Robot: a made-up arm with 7 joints.
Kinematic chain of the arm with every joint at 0, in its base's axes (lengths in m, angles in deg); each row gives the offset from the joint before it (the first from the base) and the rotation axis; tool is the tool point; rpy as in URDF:
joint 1: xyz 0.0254 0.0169 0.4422 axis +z
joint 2: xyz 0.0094 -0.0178 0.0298 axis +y
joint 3: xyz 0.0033 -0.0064 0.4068 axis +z
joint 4: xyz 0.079 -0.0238 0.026 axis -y
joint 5: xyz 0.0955 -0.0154 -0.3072 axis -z
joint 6: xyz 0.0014 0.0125 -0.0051 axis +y
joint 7: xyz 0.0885 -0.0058 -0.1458 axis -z
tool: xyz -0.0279 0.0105 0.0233 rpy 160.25 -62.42 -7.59
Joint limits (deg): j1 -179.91..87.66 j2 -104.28..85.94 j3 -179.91..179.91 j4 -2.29..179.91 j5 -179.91..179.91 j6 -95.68..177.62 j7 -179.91..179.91
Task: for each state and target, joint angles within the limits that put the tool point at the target. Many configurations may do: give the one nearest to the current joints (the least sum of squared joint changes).
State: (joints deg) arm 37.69 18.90 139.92 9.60 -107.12 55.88 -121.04
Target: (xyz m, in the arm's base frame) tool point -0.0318 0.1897 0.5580
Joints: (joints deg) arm -4.25 56.66 146.92 -0.95 -103.48 61.97 -114.07
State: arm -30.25 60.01 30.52 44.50 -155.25 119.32 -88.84
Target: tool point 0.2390 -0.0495 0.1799
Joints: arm -31.64 72.31 27.31 4.83 -152.89 109.48 -89.20
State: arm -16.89 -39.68 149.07 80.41 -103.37 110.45 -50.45
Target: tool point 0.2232 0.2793 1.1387
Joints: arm -38.69 6.11 131.70 106.76 -108.95 121.55 -50.66
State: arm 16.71 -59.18 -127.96 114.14 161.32 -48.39 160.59
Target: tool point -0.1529 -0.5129 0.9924
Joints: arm 32.75 -23.31 -109.61 136.27 165.38 -27.94 161.49
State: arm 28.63 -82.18 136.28 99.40 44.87 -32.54 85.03
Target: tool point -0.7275 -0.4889 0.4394
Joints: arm 44.11 -84.25 141.64 139.95 34.91 2.99 95.36
